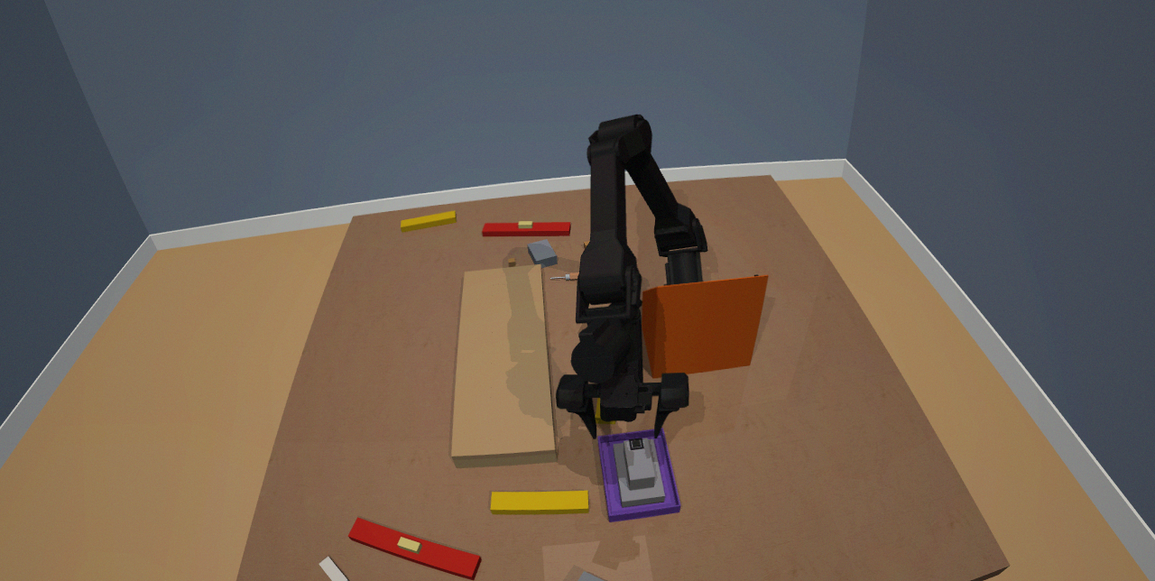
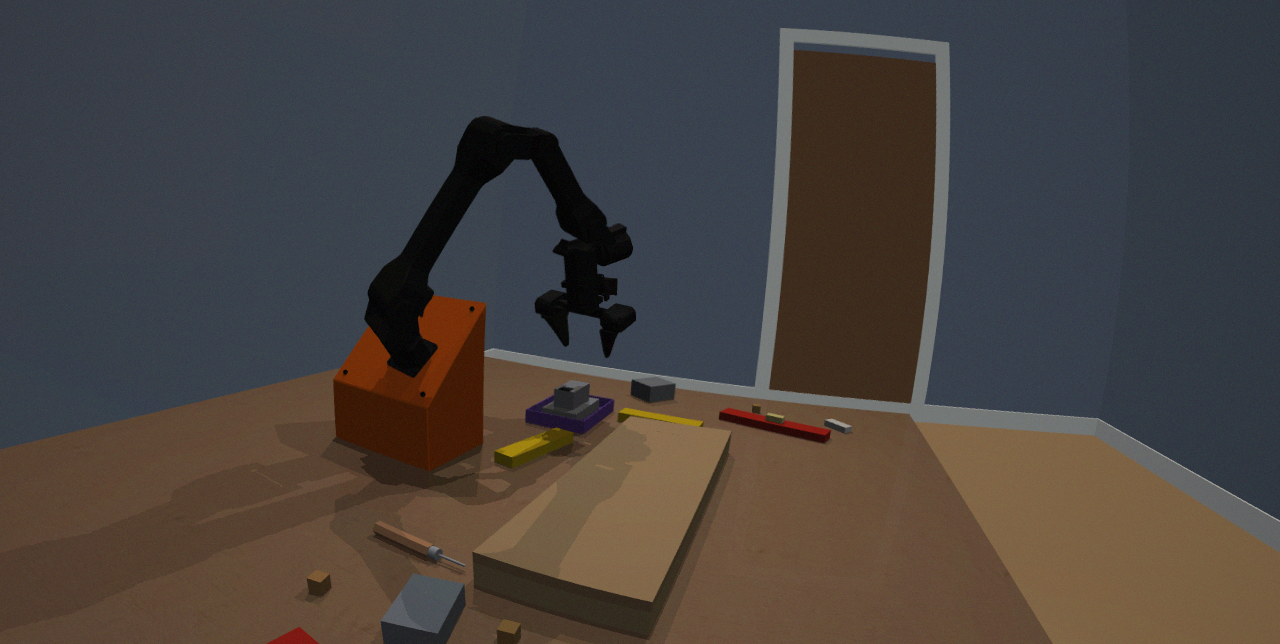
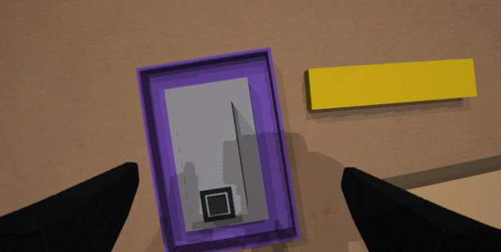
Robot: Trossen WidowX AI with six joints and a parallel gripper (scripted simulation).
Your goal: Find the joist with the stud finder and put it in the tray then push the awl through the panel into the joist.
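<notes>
My gripper tip is now 120 mm short of the awl, 550 mm to the left of it and 130 mm above it. Also, from my gripper tip: purple tray (20 mm behind, 10 mm to the right, 120 mm below); then grey stud finder (20 mm behind, 20 mm to the right, 80 mm below); then grey block (200 mm ahead, 630 mm to the right, 120 mm below).
</notes>
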